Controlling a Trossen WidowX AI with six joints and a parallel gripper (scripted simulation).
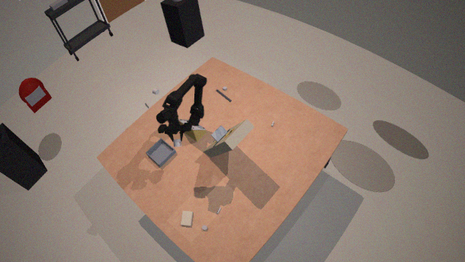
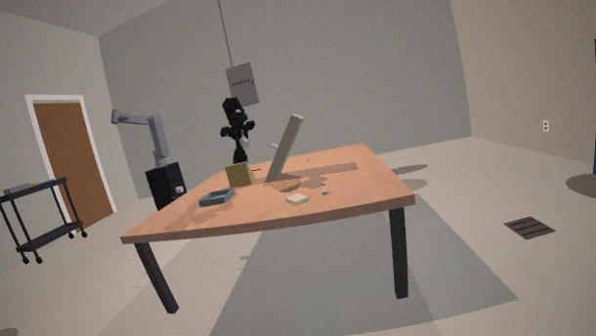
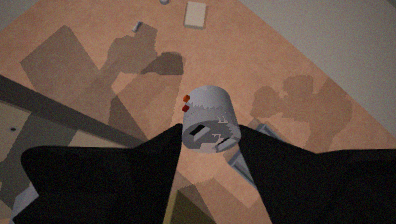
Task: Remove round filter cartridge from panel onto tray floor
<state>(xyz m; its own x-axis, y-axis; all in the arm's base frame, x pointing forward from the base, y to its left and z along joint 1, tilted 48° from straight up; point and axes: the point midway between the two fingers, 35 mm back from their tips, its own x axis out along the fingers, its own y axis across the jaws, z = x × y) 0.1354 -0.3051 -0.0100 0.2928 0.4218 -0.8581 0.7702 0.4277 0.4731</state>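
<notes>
Right now my gripper tip is 260 mm above the blue-grey tray, 210 mm past it and 60 mm to the left of it. Also, from my gripper tip: round grey filter cartridge (right at my gripper tip); then cream block (280 mm to the right, 260 mm below, 250 mm ahead); then beige service panel (210 mm to the left, 170 mm ahead, 80 mm below).
</notes>
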